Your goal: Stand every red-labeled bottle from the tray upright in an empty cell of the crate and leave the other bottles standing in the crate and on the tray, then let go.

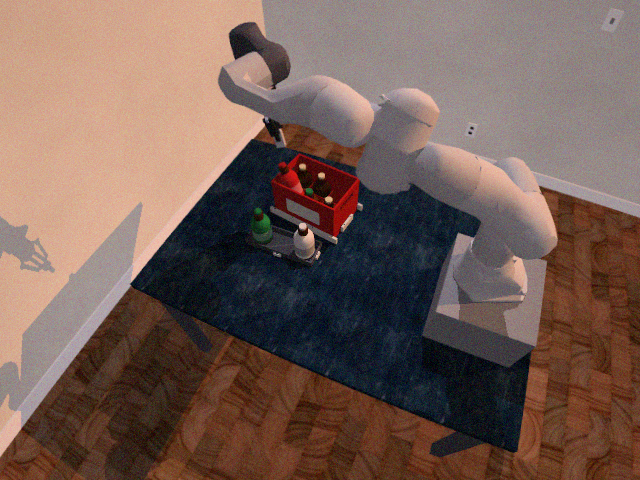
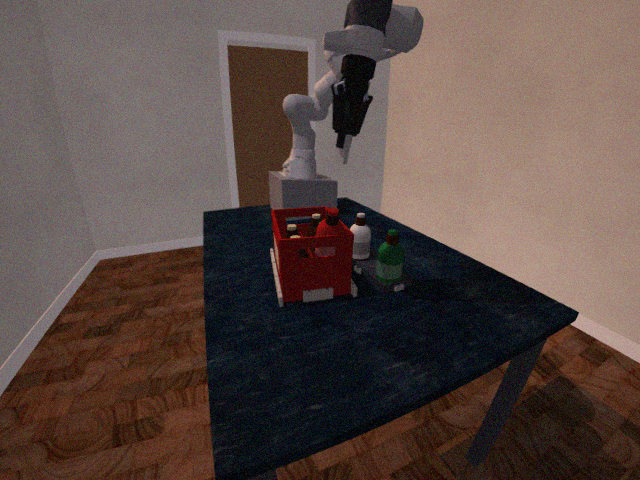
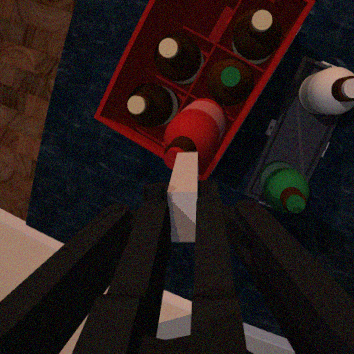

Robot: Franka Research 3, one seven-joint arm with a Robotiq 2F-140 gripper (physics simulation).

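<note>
The red bottle (image 1: 289, 178) (image 2: 330, 227) (image 3: 192, 127) stands upright in a corner cell of the red crate (image 1: 327, 219) (image 2: 315, 276) (image 3: 125, 70), on the tray side. Brown bottles with cream caps (image 3: 168, 47) (image 3: 136, 105) (image 3: 262, 20) and one with a green cap (image 3: 230, 76) stand in other cells. A green bottle (image 1: 262, 228) (image 2: 390, 257) (image 3: 285, 187) and a white bottle (image 1: 303, 243) (image 2: 360, 240) (image 3: 322, 92) stand at opposite ends of the dark tray (image 1: 281, 240) (image 2: 368, 268) (image 3: 298, 142). My gripper (image 1: 280, 142) (image 2: 344, 157) (image 3: 188, 170) is shut, empty, and high above the crate, apart from the bottles.
The crate and tray stand side by side on the dark blue table (image 1: 330, 320) (image 2: 310, 372). The robot's grey base block (image 1: 480, 341) (image 2: 305, 192) stands at the table's other end. A wall runs close to one table edge.
</note>
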